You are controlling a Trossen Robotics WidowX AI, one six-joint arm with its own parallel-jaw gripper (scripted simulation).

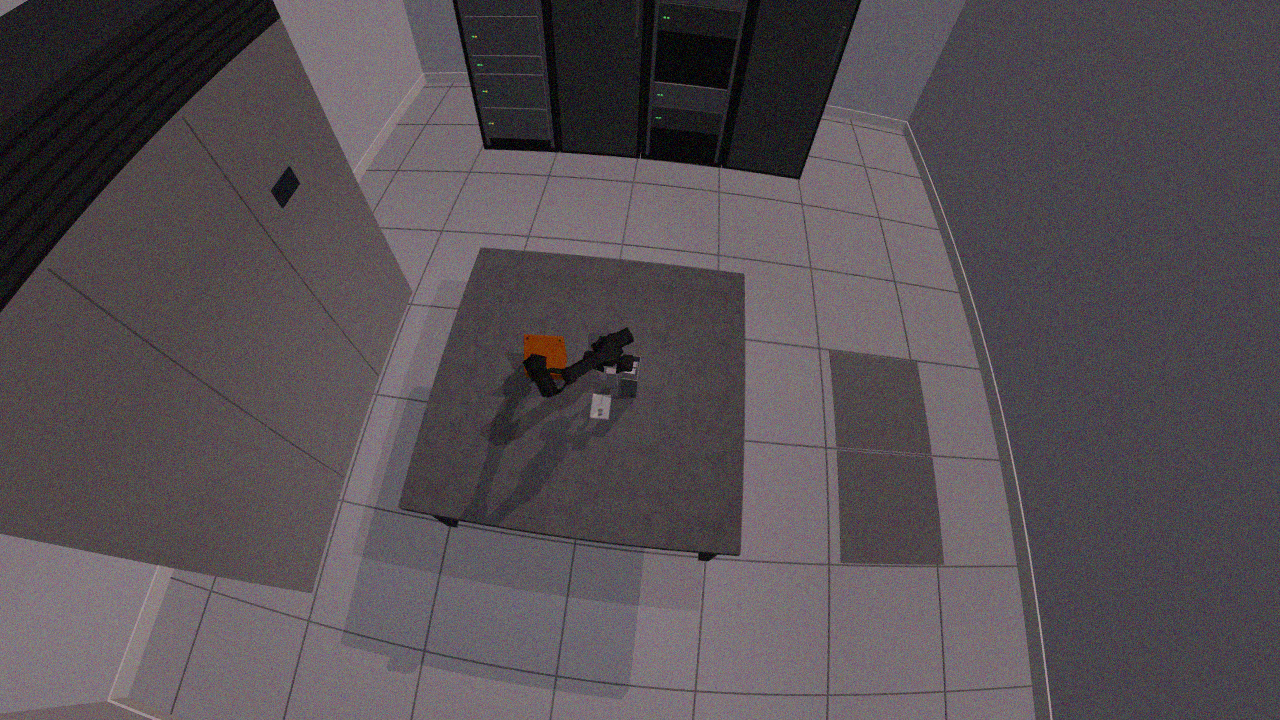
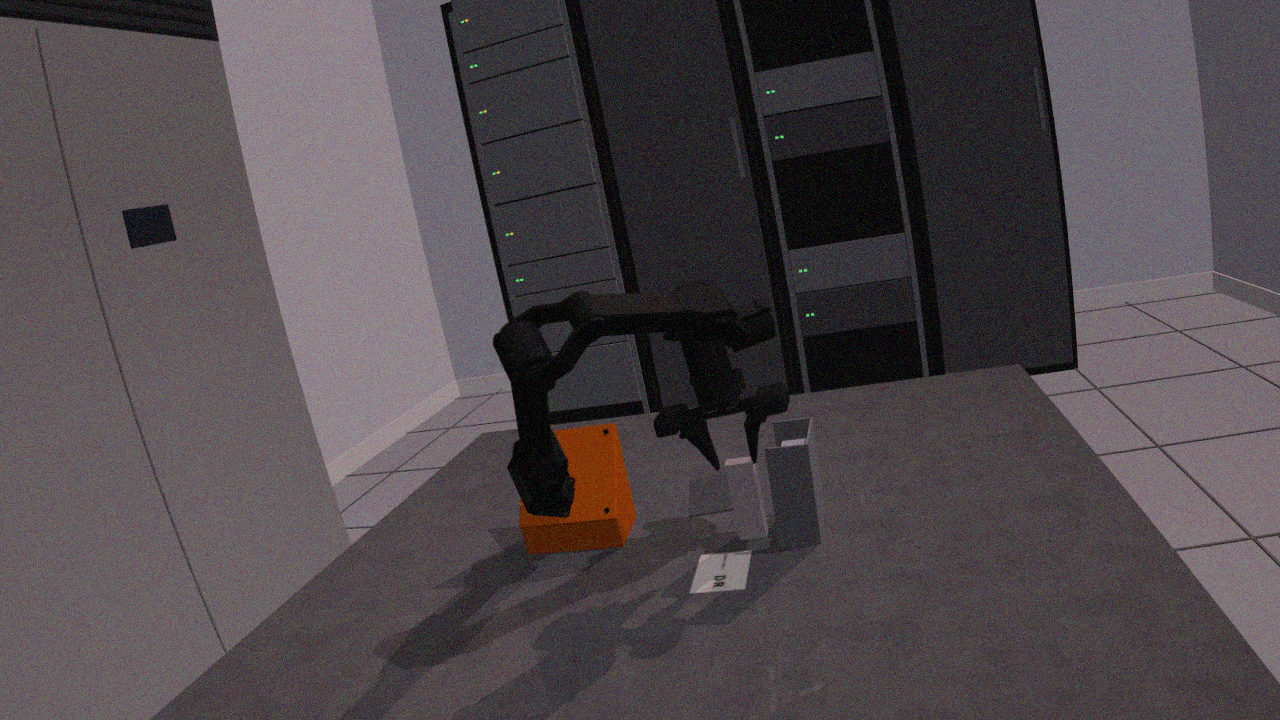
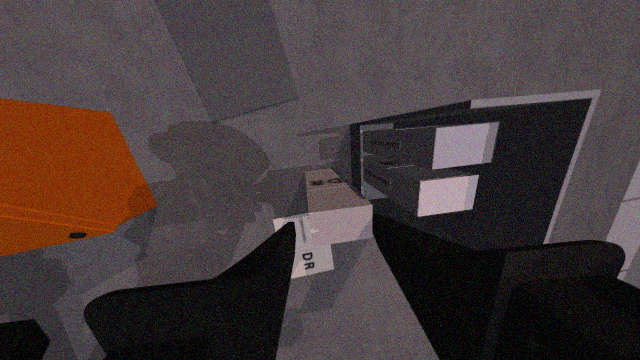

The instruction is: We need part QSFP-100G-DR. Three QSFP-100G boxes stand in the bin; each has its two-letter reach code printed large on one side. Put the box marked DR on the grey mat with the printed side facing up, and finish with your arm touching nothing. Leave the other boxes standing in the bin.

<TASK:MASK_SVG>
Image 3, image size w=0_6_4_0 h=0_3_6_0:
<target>my gripper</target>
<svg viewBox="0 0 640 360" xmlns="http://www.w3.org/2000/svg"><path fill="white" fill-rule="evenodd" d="M51 340L44 334L35 319L0 323L0 360L43 360ZM294 222L287 222L247 256L220 275L215 276L212 280L118 289L90 301L85 307L84 317L88 327L107 355L103 360L276 360L295 257L296 230ZM373 213L372 232L376 243L408 304L412 307L439 360L640 360L640 289L617 278L625 261L625 252L620 245L607 241L580 240L478 251L478 249L436 237L378 213Z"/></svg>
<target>white box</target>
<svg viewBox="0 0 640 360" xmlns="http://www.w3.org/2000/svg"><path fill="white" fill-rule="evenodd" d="M305 171L313 247L373 238L373 205L336 168Z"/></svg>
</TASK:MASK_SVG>
